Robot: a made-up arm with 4 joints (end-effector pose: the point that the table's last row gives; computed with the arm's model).
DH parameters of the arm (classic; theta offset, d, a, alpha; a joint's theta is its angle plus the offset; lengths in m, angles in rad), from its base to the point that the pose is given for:
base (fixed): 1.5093 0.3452 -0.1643 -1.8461
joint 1: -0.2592 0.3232 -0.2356 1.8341
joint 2: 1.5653 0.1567 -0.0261 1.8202
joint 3: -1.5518 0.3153 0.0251 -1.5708
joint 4: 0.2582 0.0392 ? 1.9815
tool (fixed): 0.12 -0.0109 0 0
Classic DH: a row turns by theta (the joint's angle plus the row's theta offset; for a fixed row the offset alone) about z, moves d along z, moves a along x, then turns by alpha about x.
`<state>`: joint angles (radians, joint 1 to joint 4).
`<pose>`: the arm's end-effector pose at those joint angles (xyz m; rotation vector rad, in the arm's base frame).
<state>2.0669 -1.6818 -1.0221 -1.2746</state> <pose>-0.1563 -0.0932 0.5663 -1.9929 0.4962 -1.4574</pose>
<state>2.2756 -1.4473 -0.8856 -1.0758</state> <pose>-0.1218 -0.0670 0.4881 -2.0359 0.5968 -1.5977</pose>
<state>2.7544 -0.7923 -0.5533 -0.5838</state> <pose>-0.1220 -0.1113 0.2827 2.0338 -1.0827 2.1276</pose>
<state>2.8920 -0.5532 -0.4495 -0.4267</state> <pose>-0.1560 -0.1446 0.2262 1.7278 -1.1450 2.0601</pose>
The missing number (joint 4, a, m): -0.0732
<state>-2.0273 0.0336 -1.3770 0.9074</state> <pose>-0.3462 -0.2423 0.3298 0.5080 0.7435 0.5427</pose>
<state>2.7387 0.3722 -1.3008 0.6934</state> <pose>-0.4110 -0.1668 0.1226 1.9512 -0.2277 1.0944</pose>
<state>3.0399 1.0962 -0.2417 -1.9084</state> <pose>-0.4732 0.0300 0.1655 -0.3257 2.6447 0.0318</pose>
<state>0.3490 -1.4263 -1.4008 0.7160</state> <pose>0.0077 -0.3516 0.3057 -0.5934 1.6434 -2.0065</pose>
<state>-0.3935 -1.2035 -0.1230 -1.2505</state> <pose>-0.0866 -0.2879 0.2720 0.7158 0.7141 0.6348</pose>
